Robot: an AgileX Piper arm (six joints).
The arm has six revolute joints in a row. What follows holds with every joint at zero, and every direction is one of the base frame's. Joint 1 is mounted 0.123 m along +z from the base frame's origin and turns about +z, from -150 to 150 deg. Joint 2 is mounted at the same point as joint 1 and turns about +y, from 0 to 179.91 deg. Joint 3 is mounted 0.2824 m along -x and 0.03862 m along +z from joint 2 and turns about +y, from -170 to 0 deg. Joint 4 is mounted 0.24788 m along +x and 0.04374 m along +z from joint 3 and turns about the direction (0.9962, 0, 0.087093), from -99.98 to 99.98 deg. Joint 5 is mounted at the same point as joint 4 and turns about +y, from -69.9 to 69.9 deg. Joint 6 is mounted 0.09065 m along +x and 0.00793 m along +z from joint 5 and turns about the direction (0.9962, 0, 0.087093), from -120 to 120 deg. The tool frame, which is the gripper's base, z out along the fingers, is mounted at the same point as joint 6; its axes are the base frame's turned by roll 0, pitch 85.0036 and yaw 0 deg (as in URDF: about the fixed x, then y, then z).
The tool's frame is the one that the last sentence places.
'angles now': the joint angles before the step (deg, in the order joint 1, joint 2, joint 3, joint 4, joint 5, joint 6). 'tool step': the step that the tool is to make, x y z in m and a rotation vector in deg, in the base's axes. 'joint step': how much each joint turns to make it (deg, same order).
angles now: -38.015, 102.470, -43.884, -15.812, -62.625, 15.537
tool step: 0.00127, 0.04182, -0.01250, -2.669, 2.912, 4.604
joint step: 6.127, -1.407, 5.762, 1.460, -2.325, -5.365
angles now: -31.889, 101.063, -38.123, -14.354, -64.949, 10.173
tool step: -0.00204, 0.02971, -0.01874, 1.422, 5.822, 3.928
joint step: 4.517, -0.350, 4.233, 0.272, 2.243, -1.336
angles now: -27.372, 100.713, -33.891, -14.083, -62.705, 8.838
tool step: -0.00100, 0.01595, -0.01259, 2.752, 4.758, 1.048
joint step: 3.129, -0.068, 1.903, 1.893, 3.685, 0.290
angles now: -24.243, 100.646, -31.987, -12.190, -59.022, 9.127
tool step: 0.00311, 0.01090, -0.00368, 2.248, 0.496, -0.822
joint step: 3.184, 0.286, 0.421, 4.398, 0.617, 0.054
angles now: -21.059, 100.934, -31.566, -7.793, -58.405, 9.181
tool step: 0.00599, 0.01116, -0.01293, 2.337, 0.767, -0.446
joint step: 3.334, 2.787, 0.043, 4.190, -1.345, 0.111
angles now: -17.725, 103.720, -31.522, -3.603, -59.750, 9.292
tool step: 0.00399, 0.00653, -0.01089, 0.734, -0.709, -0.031
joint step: 1.870, 2.993, 0.020, 2.101, -3.482, 0.000
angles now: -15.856, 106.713, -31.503, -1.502, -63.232, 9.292
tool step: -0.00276, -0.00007, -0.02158, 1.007, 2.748, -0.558
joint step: 0.001, 3.997, 0.869, 0.598, -1.948, 0.000
